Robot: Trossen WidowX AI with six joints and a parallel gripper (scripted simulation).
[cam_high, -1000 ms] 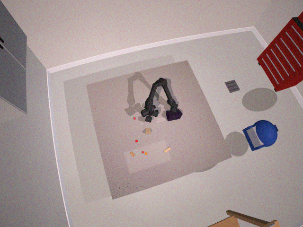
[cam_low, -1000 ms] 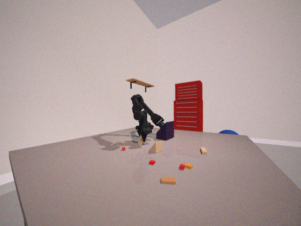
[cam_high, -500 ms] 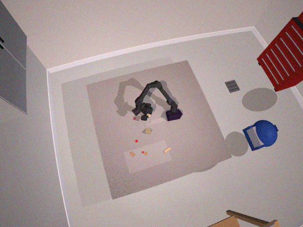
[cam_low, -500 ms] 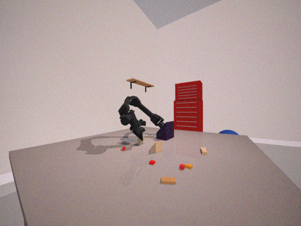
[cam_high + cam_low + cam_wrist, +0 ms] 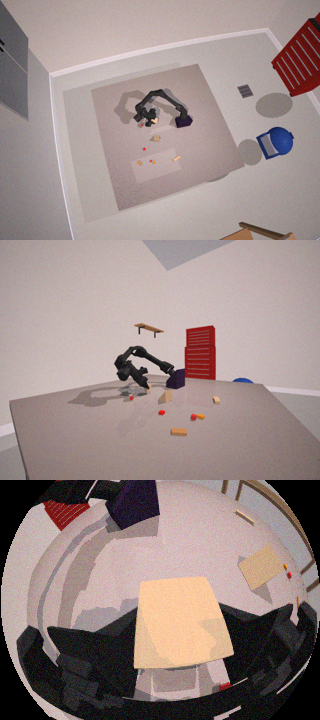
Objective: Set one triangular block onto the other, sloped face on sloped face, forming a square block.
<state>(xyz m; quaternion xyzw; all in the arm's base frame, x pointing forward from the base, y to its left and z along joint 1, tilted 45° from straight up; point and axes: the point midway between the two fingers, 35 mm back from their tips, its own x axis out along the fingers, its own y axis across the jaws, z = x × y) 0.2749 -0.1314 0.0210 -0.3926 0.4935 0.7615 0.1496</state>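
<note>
Right now my gripper tip is 10 mm below the triangular block. Round my gripper tip: orange block: 370 mm to the left, 180 mm ahead, 30 mm below.
</note>
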